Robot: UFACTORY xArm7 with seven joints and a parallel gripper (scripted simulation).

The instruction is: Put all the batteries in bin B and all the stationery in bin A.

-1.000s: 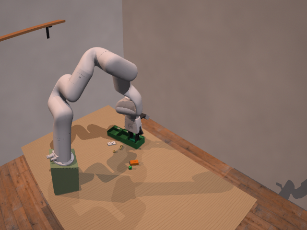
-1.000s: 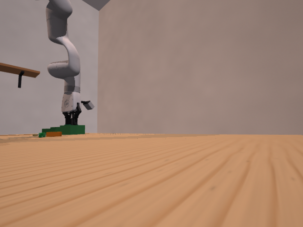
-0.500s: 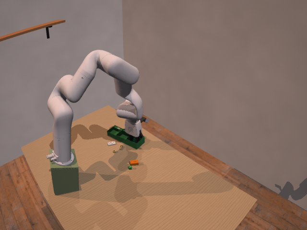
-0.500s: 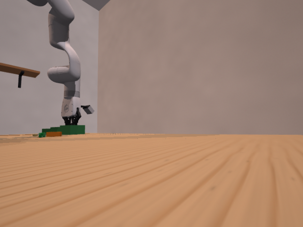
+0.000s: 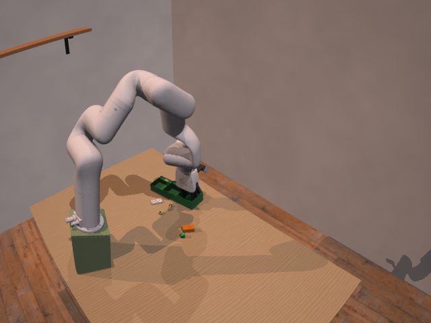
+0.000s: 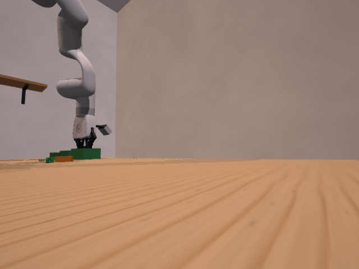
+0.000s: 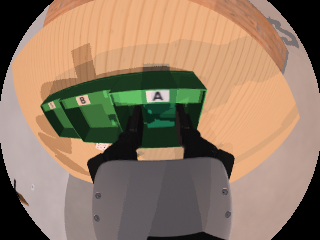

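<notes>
Now: the flat green block 2 cm below my hand. Round my hand: white flat thing: 10 cm behind, 11 cm to the left, 3 cm below; orange block: 14 cm behind, 12 cm to the right, 3 cm below; tray: 8 cm to the left, 1 cm below.
</notes>
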